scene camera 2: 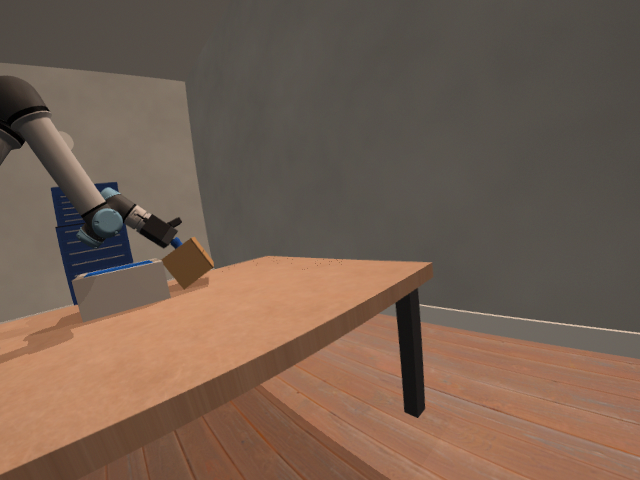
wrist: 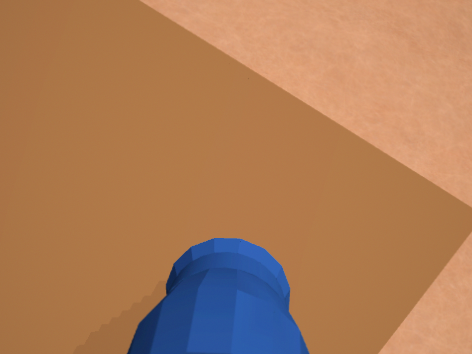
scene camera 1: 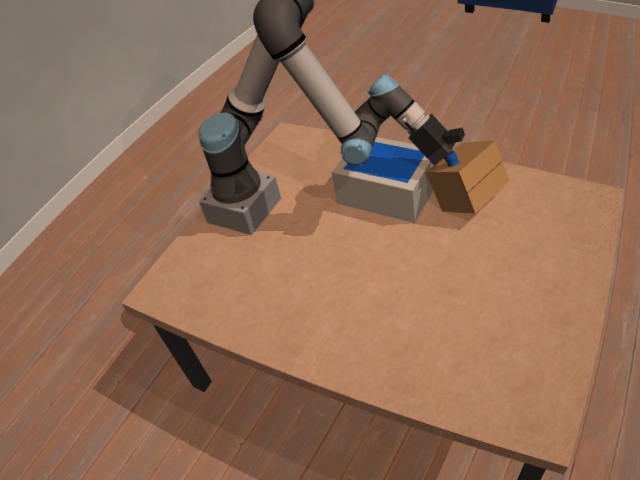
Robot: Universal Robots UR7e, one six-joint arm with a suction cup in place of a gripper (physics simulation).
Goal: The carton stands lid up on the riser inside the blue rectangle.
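Pixels of known places: end effector, tool point: [scene camera 2: 182, 247] [wrist: 228, 258] [scene camera 1: 457, 165]; arm's base, origin of the base link: [scene camera 1: 236, 187].
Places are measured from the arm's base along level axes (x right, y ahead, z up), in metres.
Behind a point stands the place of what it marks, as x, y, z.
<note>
The brown carton [scene camera 1: 485, 178] {-0.134, 0.718, 0.021} [scene camera 2: 187, 263] {-0.083, 0.626, -0.002} [wrist: 200, 125] {-0.146, 0.671, 0.075} is strongly tilted, one lower edge pointing down, at the right end of the riser [scene camera 1: 374, 196] {-0.054, 0.413, -0.025} [scene camera 2: 124, 297] {-0.055, 0.403, -0.051}. My suction cup [scene camera 1: 452, 159] [scene camera 2: 177, 242] [wrist: 227, 262] slants down and is attached to the carton's sloping upper face. The riser is a pale grey block with the blue rectangle [scene camera 1: 395, 162] {-0.147, 0.454, 0.030} [scene camera 2: 116, 269] {-0.128, 0.409, 0.029} on its top. The carton is beside the rectangle, not on it, with one corner close to the riser's top right edge. Contact with the riser or table cannot be told. The carton's underside is hidden.
The brown table [scene camera 1: 336, 310] {0.306, 0.414, -0.090} [scene camera 2: 232, 330] {0.400, 0.502, -0.090} carries the riser and my grey base block [scene camera 1: 240, 209] {0.092, 0.061, 0.001}. My forearm and wrist hang over the riser's back left part. A blue cabinet [scene camera 2: 98, 253] stands behind the table. The table's far edge runs behind the carton.
</note>
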